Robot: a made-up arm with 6 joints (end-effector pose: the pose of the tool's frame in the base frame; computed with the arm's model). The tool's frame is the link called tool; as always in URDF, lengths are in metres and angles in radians.
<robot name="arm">
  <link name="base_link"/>
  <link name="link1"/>
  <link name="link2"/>
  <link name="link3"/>
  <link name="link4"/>
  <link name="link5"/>
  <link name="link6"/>
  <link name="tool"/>
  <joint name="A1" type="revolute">
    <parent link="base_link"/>
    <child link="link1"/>
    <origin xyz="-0.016 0.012 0.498" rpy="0 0 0"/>
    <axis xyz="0 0 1"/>
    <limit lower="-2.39" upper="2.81"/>
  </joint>
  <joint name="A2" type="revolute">
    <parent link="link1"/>
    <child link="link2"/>
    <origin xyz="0.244 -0.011 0.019" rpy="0 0 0"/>
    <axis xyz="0 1 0"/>
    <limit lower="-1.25" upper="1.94"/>
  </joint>
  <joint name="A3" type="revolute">
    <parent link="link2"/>
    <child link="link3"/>
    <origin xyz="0.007 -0.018 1.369" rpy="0 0 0"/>
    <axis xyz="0 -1 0"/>
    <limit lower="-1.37" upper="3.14"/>
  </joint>
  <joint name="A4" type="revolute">
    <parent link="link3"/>
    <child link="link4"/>
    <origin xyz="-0.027 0.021 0.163" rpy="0 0 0"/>
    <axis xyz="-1 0 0"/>
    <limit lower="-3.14" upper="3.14"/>
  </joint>
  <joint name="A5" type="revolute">
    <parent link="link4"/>
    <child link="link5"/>
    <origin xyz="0.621 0.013 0.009" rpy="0 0 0"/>
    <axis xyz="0 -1 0"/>
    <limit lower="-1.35" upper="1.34"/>
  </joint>
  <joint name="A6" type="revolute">
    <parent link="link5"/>
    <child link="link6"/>
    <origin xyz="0.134 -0.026 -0.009" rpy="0 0 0"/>
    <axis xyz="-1 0 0"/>
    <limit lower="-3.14" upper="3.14"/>
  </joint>
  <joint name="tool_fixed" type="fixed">
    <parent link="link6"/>
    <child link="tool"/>
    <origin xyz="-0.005 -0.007 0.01" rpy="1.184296 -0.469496 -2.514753"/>
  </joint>
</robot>
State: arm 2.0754 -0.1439 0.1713 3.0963 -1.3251 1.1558
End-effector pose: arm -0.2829 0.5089 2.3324 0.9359 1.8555 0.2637
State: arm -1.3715 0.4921 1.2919 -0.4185 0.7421 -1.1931
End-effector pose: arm 0.1597 -1.1928 2.3824 -1.6586 1.6075 1.3741
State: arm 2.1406 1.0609 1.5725 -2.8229 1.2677 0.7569
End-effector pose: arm -1.0486 1.6960 1.5162 -0.6195 0.4893 -1.1442
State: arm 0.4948 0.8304 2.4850 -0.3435 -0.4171 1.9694
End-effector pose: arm 0.9344 0.5334 2.1324 -0.2085 2.4219 0.6752
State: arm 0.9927 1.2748 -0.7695 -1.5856 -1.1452 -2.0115
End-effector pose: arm 0.6568 1.2424 0.2830 1.4853 -0.8285 0.9096
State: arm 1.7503 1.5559 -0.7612 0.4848 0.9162 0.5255
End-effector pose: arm -0.2900 1.3405 -0.1447 0.2435 -0.9047 1.0782
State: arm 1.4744 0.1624 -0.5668 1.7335 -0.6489 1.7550
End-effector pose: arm 0.1691 1.1070 1.5358 -0.1137 1.2810 -2.0449
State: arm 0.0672 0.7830 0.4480 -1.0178 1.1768 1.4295
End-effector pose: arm 1.8852 0.0207 1.4847 0.9983 2.0895 1.9571
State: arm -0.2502 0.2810 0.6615 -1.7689 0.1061 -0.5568
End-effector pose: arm 1.1908 -0.3184 2.2247 1.6115 0.9713 -2.2646
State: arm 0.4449 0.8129 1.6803 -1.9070 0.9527 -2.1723
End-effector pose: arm 1.4711 0.6115 2.0487 -1.4657 -2.5578 -0.3871
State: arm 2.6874 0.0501 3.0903 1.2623 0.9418 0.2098
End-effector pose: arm 0.2716 -0.2351 1.7379 -0.5947 -0.0367 2.2620
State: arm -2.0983 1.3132 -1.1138 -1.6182 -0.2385 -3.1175
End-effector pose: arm -0.5587 -0.9838 0.2707 -0.3343 0.1802 -1.8381
